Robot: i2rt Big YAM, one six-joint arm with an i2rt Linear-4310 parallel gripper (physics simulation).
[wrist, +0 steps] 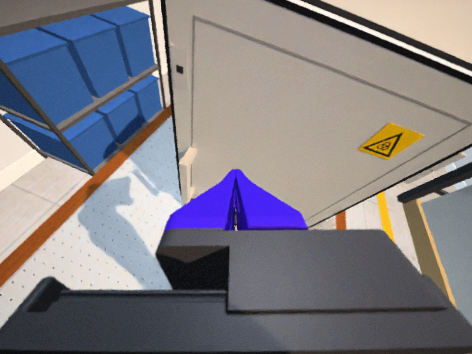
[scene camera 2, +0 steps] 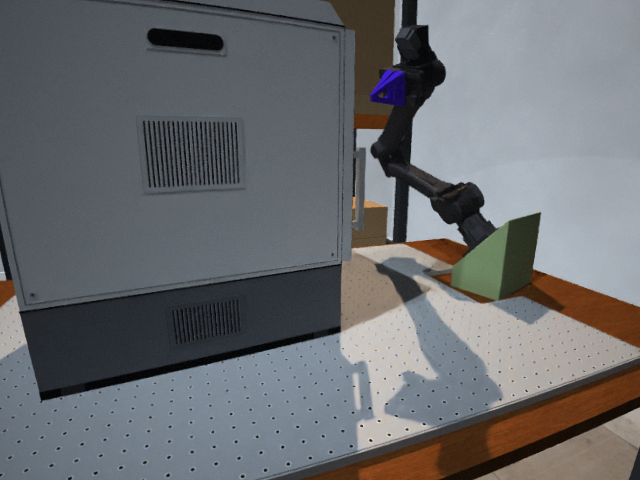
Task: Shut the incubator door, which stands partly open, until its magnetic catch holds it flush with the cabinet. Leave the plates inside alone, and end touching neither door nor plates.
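Places are measured from the arm's base along level axes (x up, y back, z right), in metres.
Pixels of known places: gripper, between the fingertips: (wrist: 235,176) (scene camera 2: 371,98); arm's base, origin of its link: (scene camera 2: 487,245).
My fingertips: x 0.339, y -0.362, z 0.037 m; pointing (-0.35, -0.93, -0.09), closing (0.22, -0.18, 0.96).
Ahead of a thing's pixels: the offset from my fingertips to its middle. "spot": to the spot under its first point. Level surfaces: height alone.
The incubator cabinet {dx -0.156, dy -0.340, dz +0.082 m} (scene camera 2: 242,227) stands at the left in the scene view, seen from its side. Its door (scene camera 2: 348,129) (wrist: 310,110) shows as a thin slab along the cabinet's front edge, parallel to it, with no wide gap visible; whether the catch holds cannot be seen. The door's handle {spot: dx -0.169, dy -0.068, dz -0.072 m} (scene camera 2: 362,188) (wrist: 188,157) sticks out from its front. My gripper (scene camera 2: 371,97) (wrist: 235,176) is shut and empty, its blue-violet fingertips pointing at the door's front. In the scene view a gap shows between fingertips and door. The plates inside are hidden.
The arm's green wedge base (scene camera 2: 478,263) stands at the right on the wooden table {dx -0.444 m} (scene camera 2: 578,387). A perforated board {dx -0.432 m} (scene camera 2: 289,408) lies under the cabinet. Blue bins (wrist: 45,75) stand on a rack at the left in the wrist view. Cardboard boxes (scene camera 2: 373,219) show behind the handle.
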